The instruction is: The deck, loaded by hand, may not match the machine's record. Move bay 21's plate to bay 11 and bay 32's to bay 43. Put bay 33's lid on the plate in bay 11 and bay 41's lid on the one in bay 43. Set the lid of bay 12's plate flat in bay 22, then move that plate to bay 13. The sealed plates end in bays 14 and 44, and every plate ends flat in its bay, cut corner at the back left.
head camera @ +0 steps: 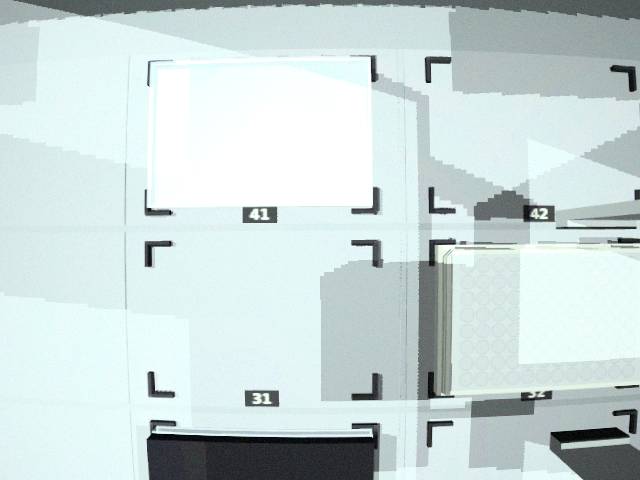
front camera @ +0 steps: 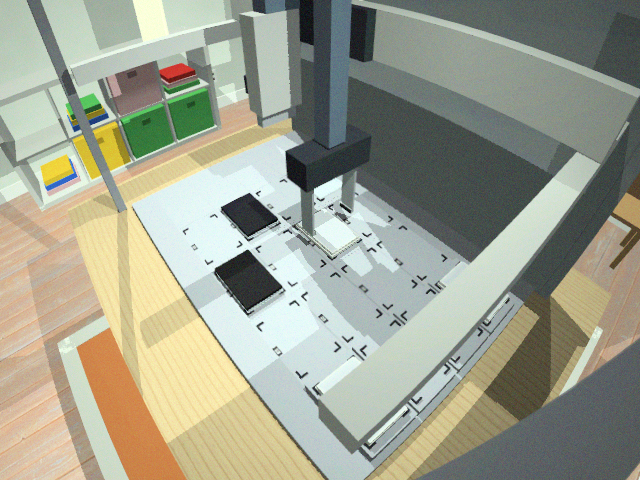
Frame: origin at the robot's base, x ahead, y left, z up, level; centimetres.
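Seen in the pictures: gripper, between the fingertips: (head camera: 588, 331) (front camera: 328, 219); robot's base, origin of its link: (front camera: 184, 231).
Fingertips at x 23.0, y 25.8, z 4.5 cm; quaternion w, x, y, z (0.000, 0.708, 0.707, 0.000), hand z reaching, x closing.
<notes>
Offsets run from my fingertips to a thing's top centre. "spot": to the spot under its first point.
My gripper (front camera: 328, 222) (head camera: 594, 330) is open, its jaws straddling bay 32's pale plate {dz -3.1, dx -0.2, dy +0.0 cm} (front camera: 336, 233) (head camera: 485, 320) with gaps at front and back. Faint round wells show in that plate, and its left edge shows several layers; its right end is cut off in the head view. Bay 41's thin white lid {dz -3.7, dx -16.6, dy +10.7 cm} (front camera: 333, 187) (head camera: 263, 136) lies in its bay, partly hidden by the gripper in the front view. A black-topped plate {dz -2.9, dx -16.6, dy -10.8 cm} (front camera: 248, 211) (head camera: 261, 457) lies in bay 21. Another black-topped plate {dz -2.9, dx -0.2, dy -21.5 cm} (front camera: 248, 279) lies in bay 12. Bay 33's lid does not show.
White pieces {spot: dz -1.6, dx +27.3, dy -21.6 cm} (front camera: 338, 374) {spot: dz -1.6, dx +27.3, dy +9.6 cm} (front camera: 451, 275) at bays 14 and 44 are partly hidden by a long pale beam (front camera: 454, 304). Further thin pale pieces {spot: dz -1.7, dx +38.8, dy -21.8 cm} (front camera: 387, 426) {spot: dz -1.6, dx +38.8, dy +9.5 cm} (front camera: 496, 310) show beyond the beam. Black corner brackets and number labels mark the bays.
</notes>
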